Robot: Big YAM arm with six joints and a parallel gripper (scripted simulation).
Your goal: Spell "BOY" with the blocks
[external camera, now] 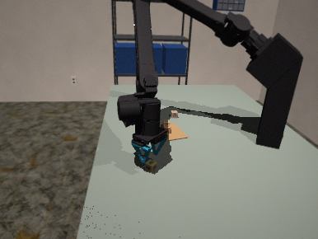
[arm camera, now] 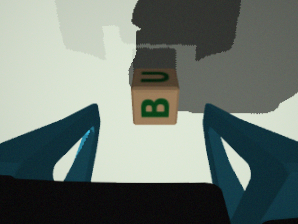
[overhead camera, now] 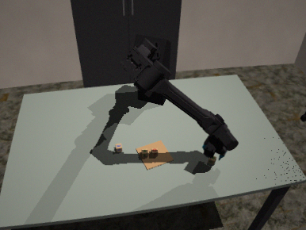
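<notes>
The wooden block is 1 cm behind my hand and 4 cm below it. Round my hand: orange mat 11 cm behind, 26 cm to the right, 5 cm below.
</notes>
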